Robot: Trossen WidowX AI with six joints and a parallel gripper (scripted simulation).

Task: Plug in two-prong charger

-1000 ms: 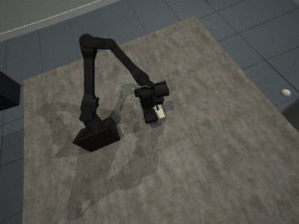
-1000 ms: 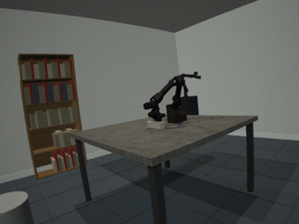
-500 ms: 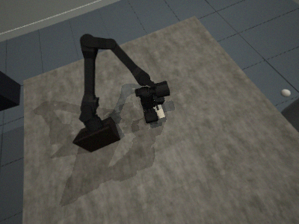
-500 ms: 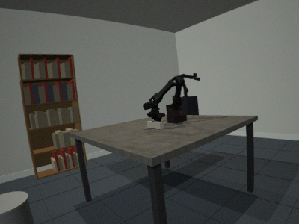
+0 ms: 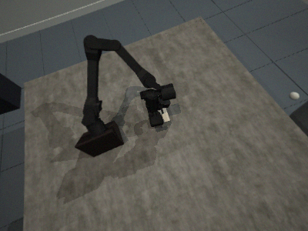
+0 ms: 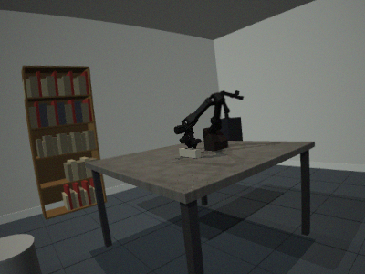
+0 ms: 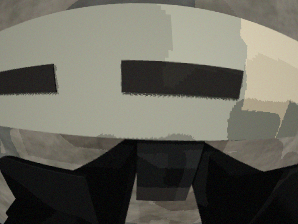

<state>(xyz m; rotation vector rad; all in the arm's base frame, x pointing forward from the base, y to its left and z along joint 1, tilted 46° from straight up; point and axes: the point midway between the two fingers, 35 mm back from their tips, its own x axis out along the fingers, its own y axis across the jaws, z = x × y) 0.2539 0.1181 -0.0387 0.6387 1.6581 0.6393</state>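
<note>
Now: the two-prong charger 20 mm ahead of my gripper tip and 10 mm above it.
</note>
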